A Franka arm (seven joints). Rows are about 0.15 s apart.
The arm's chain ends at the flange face. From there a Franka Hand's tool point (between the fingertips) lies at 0.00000 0.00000 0.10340 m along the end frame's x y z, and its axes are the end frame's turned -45 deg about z.
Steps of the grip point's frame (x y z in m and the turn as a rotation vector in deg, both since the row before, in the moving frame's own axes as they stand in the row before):
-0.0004 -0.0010 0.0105 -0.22 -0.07 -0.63
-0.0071 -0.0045 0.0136 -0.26 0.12 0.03
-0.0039 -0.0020 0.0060 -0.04 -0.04 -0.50
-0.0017 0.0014 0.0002 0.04 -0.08 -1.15
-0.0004 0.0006 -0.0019 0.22 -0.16 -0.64
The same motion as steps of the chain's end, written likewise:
-0.0012 -0.0008 0.0105 -0.21 0.11 -0.63
-0.0087 0.0017 0.0136 -0.10 0.27 0.03
-0.0042 0.0012 0.0060 -0.06 0.00 -0.50
-0.0001 0.0021 0.0002 -0.03 -0.08 -1.15
0.0006 0.0008 -0.0019 0.04 -0.27 -0.64

